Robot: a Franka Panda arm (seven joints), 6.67 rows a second.
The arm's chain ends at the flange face. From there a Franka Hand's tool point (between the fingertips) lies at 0.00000 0.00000 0.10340 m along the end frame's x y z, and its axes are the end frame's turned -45 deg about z.
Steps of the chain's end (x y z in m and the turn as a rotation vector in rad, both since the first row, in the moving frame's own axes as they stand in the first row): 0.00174 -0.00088 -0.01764 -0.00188 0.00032 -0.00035; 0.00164 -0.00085 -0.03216 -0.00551 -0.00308 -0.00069; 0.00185 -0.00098 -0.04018 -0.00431 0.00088 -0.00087; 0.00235 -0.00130 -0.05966 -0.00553 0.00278 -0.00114; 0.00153 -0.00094 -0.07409 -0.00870 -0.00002 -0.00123
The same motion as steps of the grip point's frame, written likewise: 0.00174 0.00077 -0.01764 -0.00156 -0.00110 -0.00035; 0.00113 0.00074 -0.03216 -0.00172 -0.00607 -0.00069; 0.00175 0.00099 -0.04018 -0.00367 -0.00243 -0.00087; 0.00238 0.00135 -0.05966 -0.00588 -0.00194 -0.00114; 0.00111 0.00105 -0.07409 -0.00614 -0.00617 -0.00123
